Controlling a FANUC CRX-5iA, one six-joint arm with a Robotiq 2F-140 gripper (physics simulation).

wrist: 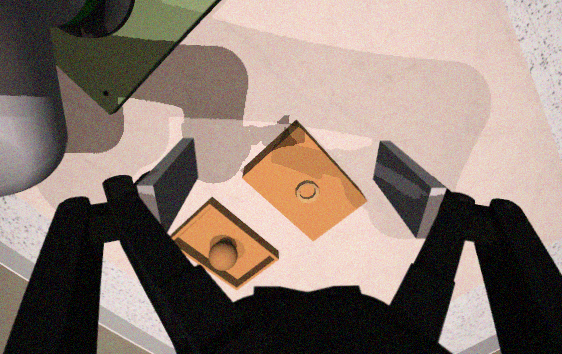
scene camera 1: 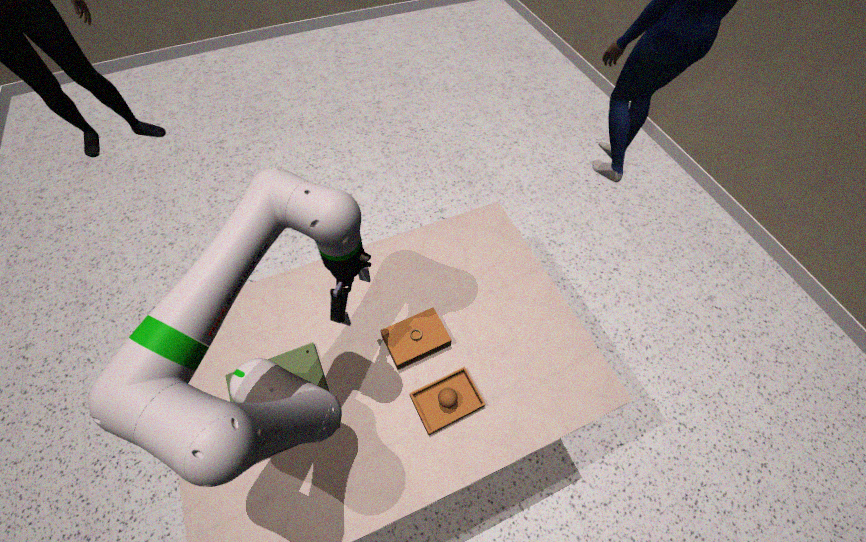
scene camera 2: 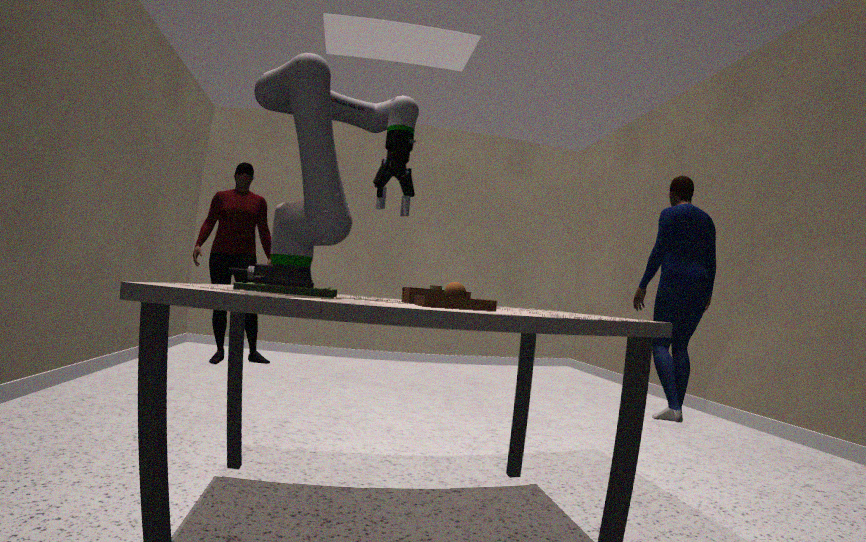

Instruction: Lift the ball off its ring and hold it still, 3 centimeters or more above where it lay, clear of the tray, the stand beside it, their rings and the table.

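Seen in the pictures: gripper, fingertip midpoint: (wrist: 287, 159) (scene camera 1: 355, 300) (scene camera 2: 392, 212); arm's base, link origin: (scene camera 2: 289, 286).
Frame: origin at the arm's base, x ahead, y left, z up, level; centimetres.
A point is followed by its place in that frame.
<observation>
An orange-brown ball (scene camera 1: 448, 398) {x 44.9, y -21.0, z 4.7 cm} (scene camera 2: 455, 289) {x 44.5, y -22.9, z 2.8 cm} (wrist: 223, 256) {x 44.3, y -18.6, z 4.2 cm} sits in the middle of the shallow walled tray (scene camera 1: 429, 429) {x 36.8, y -25.4, z -1.8 cm} (wrist: 197, 215) {x 35.9, y -17.4, z 0.6 cm}. The ring under the ball is hidden or too small to tell. The stand (scene camera 1: 408, 350) {x 40.8, y -1.9, z 2.6 cm} (wrist: 320, 220) {x 51.9, y -0.6, z 2.6 cm}, a flat orange block, is beside the tray. It carries a small bare ring (scene camera 1: 416, 329) {x 46.0, y 3.1, z 3.6 cm} (wrist: 298, 191) {x 43.9, y 0.8, z 3.6 cm} on its top. My gripper (scene camera 1: 355, 300) {x 30.4, y 8.4, z 26.6 cm} (scene camera 2: 392, 204) {x 30.4, y 8.4, z 26.6 cm} (wrist: 287, 159) {x 30.4, y 8.4, z 26.6 cm} is open and empty, high above the table. In the wrist view the stand shows between its fingers, and the tray shows lower left, partly behind the left finger.
The table (scene camera 1: 542, 357) {x 79.9, y -21.5, z -2.1 cm} (scene camera 2: 357, 319) {x 18.8, y -42.6, z -5.2 cm} bears the tray, the stand and the arm's green base plate (scene camera 1: 306, 361) {x 10.8, y 9.3, z 0.2 cm} (scene camera 2: 319, 293) {x 9.7, y -13.2, z -1.2 cm} (wrist: 165, 30) {x 12.1, y 3.2, z 0.2 cm}. The arm's shadows fall over the table and part of the stand. A person in blue (scene camera 1: 664, 57) (scene camera 2: 686, 268) and a person in dark trousers (scene camera 1: 57, 70) (scene camera 2: 233, 268) stand away from the table.
</observation>
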